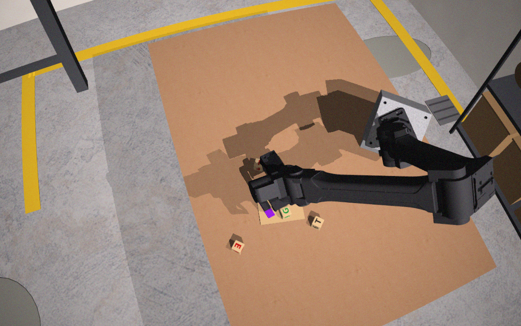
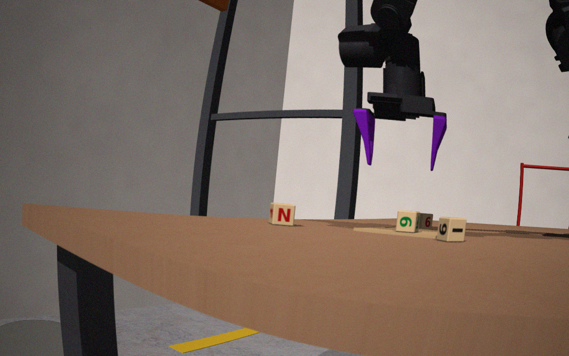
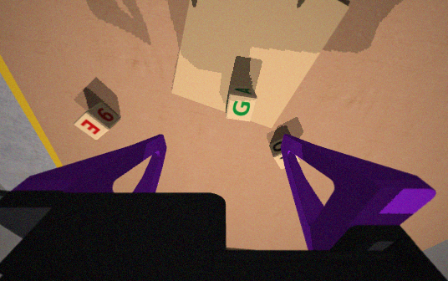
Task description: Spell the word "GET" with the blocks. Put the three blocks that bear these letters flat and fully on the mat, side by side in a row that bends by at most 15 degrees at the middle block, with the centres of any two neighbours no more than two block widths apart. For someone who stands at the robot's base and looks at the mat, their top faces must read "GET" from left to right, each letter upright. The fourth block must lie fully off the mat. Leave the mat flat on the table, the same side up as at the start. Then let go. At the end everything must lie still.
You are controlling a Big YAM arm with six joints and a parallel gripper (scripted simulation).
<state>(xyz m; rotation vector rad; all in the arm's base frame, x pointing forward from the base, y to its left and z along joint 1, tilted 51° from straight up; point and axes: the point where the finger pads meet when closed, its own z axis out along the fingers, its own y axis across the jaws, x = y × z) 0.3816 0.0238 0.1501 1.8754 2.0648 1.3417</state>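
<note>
Now: the E block 15 cm ahead of my hand, 9 cm below it and 8 cm to the left of it. Also, from my hand: G block (8 cm below, 2 cm behind, 1 cm to the right); square mat (10 cm below, 5 cm to the right, 1 cm behind).
</note>
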